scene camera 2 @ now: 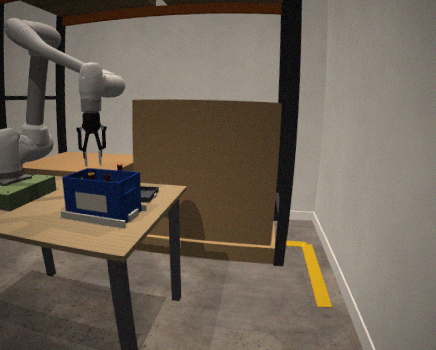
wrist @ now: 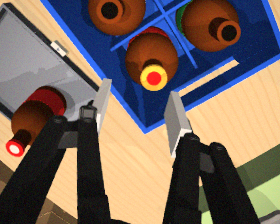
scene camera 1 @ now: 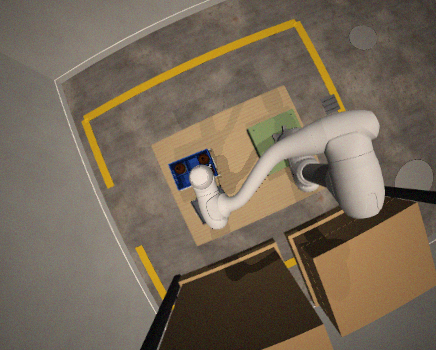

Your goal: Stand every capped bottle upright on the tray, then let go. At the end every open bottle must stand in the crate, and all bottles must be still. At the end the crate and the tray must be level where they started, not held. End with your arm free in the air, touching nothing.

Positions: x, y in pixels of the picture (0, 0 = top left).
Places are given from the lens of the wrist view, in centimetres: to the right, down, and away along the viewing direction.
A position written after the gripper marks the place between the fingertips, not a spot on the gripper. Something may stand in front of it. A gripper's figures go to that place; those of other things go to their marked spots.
gripper (wrist: 138, 97): 0, -1, 22
blue crate (wrist: 105, 53): -4, -7, 27
brown capped bottle (wrist: 151, 60): 2, -6, 26
